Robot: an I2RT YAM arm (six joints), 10 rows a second.
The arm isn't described. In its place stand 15 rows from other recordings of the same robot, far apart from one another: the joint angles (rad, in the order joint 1, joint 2, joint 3, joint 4, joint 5, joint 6), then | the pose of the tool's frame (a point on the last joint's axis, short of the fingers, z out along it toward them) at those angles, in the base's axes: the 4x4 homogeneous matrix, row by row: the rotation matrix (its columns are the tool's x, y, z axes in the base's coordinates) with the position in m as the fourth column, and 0 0 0 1 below.
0.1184 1.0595 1.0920 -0.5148 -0.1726 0.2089 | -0.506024 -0.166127 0.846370 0.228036; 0.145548 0.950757 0.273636 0.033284; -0.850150 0.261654 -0.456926 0.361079; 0 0 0 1
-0.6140 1.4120 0.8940 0.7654 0.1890 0.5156 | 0.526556 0.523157 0.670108 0.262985; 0.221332 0.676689 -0.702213 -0.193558; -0.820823 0.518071 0.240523 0.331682; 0 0 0 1
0.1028 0.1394 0.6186 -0.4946 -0.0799 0.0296 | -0.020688 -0.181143 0.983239 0.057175; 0.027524 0.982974 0.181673 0.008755; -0.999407 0.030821 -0.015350 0.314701; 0 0 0 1
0.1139 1.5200 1.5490 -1.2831 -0.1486 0.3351 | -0.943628 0.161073 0.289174 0.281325; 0.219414 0.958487 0.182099 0.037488; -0.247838 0.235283 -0.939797 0.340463; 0 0 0 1
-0.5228 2.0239 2.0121 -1.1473 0.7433 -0.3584 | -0.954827 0.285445 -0.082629 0.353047; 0.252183 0.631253 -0.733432 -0.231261; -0.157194 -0.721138 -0.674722 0.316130; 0 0 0 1
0.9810 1.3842 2.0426 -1.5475 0.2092 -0.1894 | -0.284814 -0.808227 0.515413 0.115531; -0.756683 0.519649 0.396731 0.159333; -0.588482 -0.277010 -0.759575 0.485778; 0 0 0 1
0.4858 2.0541 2.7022 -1.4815 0.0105 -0.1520 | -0.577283 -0.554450 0.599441 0.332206; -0.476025 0.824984 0.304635 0.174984; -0.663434 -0.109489 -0.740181 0.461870; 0 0 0 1
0.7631 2.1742 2.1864 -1.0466 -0.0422 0.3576 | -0.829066 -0.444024 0.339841 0.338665; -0.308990 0.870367 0.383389 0.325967; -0.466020 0.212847 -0.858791 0.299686; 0 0 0 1
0.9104 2.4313 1.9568 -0.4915 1.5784 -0.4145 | -0.604771 0.121517 0.787074 0.339383; -0.773609 0.145100 -0.616827 0.378901; -0.189159 -0.981926 0.006255 0.166426; 0 0 0 1
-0.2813 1.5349 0.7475 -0.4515 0.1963 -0.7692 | -0.884409 -0.392270 0.252873 0.249217; -0.454552 0.846850 -0.276092 -0.079242; -0.105843 -0.359123 -0.927269 0.143114; 0 0 0 1
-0.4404 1.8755 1.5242 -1.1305 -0.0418 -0.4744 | -0.994533 -0.035678 0.098142 0.325944; -0.035857 0.999357 -0.000056 -0.151963; -0.098077 -0.003574 -0.995172 0.228232; 0 0 0 1
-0.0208 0.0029 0.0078 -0.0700 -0.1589 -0.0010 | -0.064903 -0.137391 0.988388 0.109716; 0.000363 0.990473 0.137705 0.003352; -0.997892 0.009296 -0.064234 0.168366; 0 0 0 1
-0.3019 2.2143 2.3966 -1.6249 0.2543 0.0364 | -0.934721 0.352730 0.043338 0.400565; 0.327980 0.903167 -0.276981 -0.134123; -0.136841 -0.244686 -0.959898 0.320558; 0 0 0 1
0.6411 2.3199 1.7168 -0.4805 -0.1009 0.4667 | -0.917191 -0.246508 0.313042 0.388006; -0.125896 0.924693 0.359294 0.294026; -0.378036 0.290130 -0.879155 0.120592; 0 0 0 1
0.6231 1.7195 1.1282 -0.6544 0.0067 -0.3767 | -0.501561 -0.824088 0.263280 0.268910; -0.813392 0.552859 0.180943 0.192945; -0.294669 -0.123396 -0.947599 0.183970; 0 0 0 1
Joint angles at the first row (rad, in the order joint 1, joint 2, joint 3, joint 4, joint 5, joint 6):
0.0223, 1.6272, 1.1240, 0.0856, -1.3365, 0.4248
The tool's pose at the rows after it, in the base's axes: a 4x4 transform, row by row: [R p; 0 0 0 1], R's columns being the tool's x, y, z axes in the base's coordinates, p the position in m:
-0.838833 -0.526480 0.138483 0.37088; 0.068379 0.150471 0.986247 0.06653; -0.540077 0.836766 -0.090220 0.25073; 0 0 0 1
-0.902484 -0.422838 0.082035 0.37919; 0.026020 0.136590 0.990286 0.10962; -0.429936 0.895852 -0.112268 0.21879; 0 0 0 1
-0.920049 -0.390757 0.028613 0.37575; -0.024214 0.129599 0.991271 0.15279; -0.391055 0.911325 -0.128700 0.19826; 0 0 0 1
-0.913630 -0.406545 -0.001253 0.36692; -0.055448 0.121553 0.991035 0.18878; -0.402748 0.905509 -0.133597 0.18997; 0 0 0 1
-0.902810 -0.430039 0.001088 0.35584; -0.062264 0.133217 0.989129 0.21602; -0.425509 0.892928 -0.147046 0.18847; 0 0 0 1
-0.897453 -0.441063 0.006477 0.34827; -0.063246 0.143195 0.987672 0.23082; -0.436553 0.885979 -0.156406 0.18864; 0 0 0 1
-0.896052 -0.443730 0.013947 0.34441; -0.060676 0.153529 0.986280 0.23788; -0.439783 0.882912 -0.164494 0.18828; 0 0 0 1
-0.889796 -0.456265 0.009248 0.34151; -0.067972 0.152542 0.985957 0.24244; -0.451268 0.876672 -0.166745 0.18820; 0 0 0 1
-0.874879 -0.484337 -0.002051 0.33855; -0.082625 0.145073 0.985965 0.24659; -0.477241 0.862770 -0.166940 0.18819; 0 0 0 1
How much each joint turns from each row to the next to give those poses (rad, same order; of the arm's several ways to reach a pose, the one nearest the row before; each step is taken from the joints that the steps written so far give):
0.0633, 0.1106, 0.0000, 0.1427, 0.0080, 0.1976
0.1095, 0.1072, 0.0000, 0.1019, 0.0569, 0.1259
0.1087, 0.0694, 0.0000, 0.0820, 0.0568, 0.0606
0.0924, 0.0359, 0.0000, 0.0771, 0.0599, 0.0332
0.0740, 0.0080, 0.0000, 0.0285, 0.0763, 0.0031
0.0419, 0.0000, 0.0000, 0.0073, 0.0477, 0.0003
0.0206, 0.0000, 0.0000, -0.0012, 0.0290, -0.0007
0.0134, 0.0000, 0.0000, 0.0000, 0.0087, -0.0119
0.0122, 0.0000, 0.0000, 0.0000, 0.0008, -0.0297

